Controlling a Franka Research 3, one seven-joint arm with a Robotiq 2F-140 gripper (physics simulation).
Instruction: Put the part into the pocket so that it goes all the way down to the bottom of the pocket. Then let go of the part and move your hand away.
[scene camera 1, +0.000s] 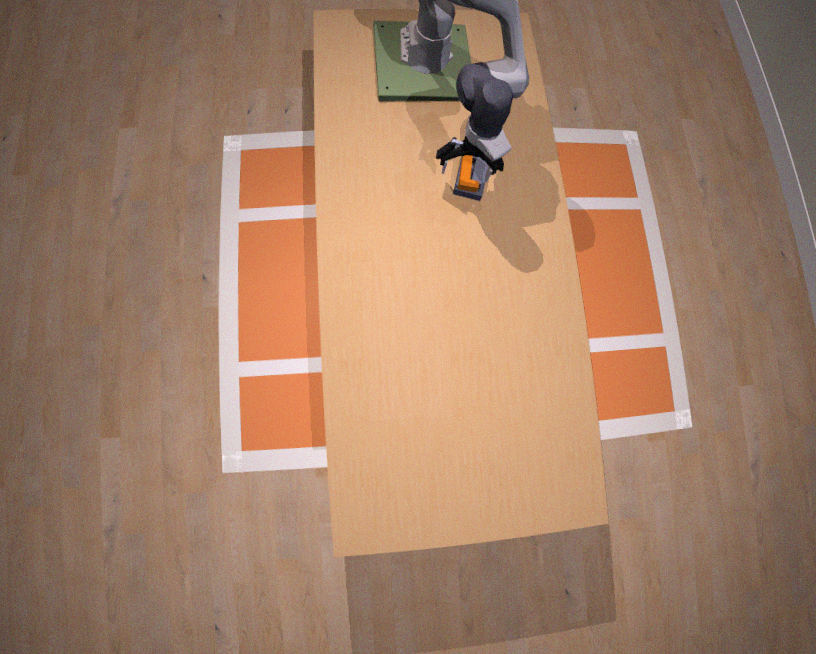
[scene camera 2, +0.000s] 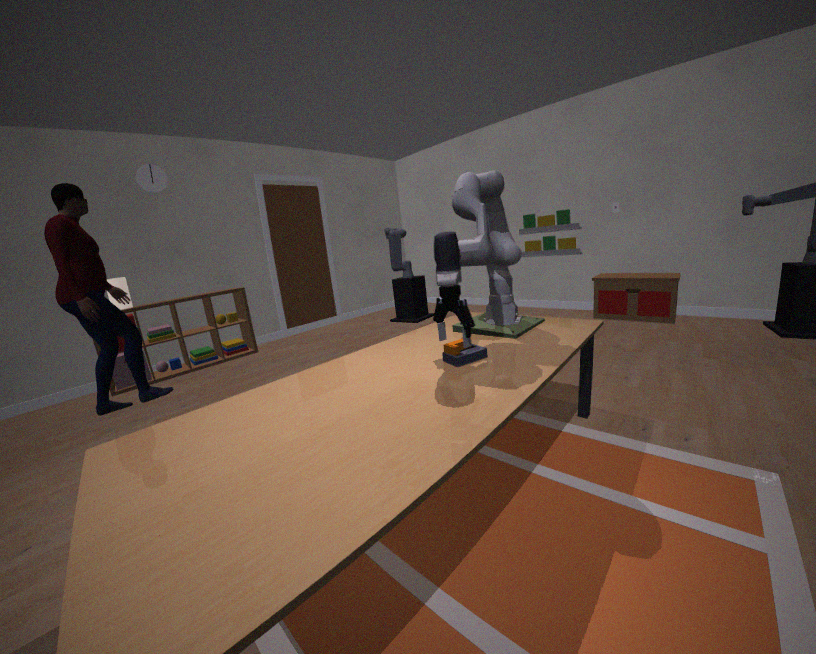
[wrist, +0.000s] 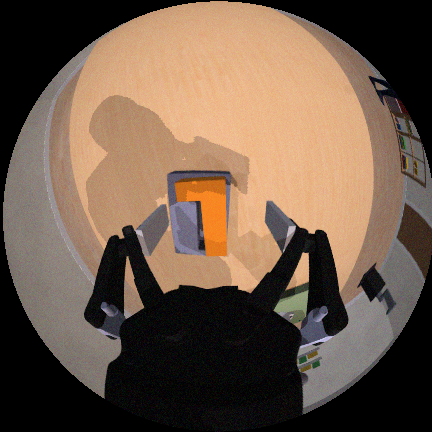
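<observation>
An orange L-shaped part (scene camera 1: 467, 178) (scene camera 2: 452, 348) (wrist: 215, 215) lies on the blue-grey block with the pocket (scene camera 1: 467, 196) (scene camera 2: 471, 355) (wrist: 182, 225). In scene camera 2 the part stands up above the block's top. In the wrist view a dark strip of the pocket shows between the part's long leg and the block's top face. My gripper (scene camera 1: 473, 163) (scene camera 2: 454, 336) (wrist: 215, 212) is open and empty. Its fingers stand wide, one to each side of the block, with the left finger closer to it in the wrist view. The depth of the part's underside is hidden.
The block stands on the wooden table (scene camera 1: 456, 374) (scene camera 2: 306, 442), near the arm's green base plate (scene camera 1: 391, 85) (scene camera 2: 480, 328). A person (scene camera 2: 81, 265) stands beside a shelf unit (scene camera 2: 173, 318) beyond the table.
</observation>
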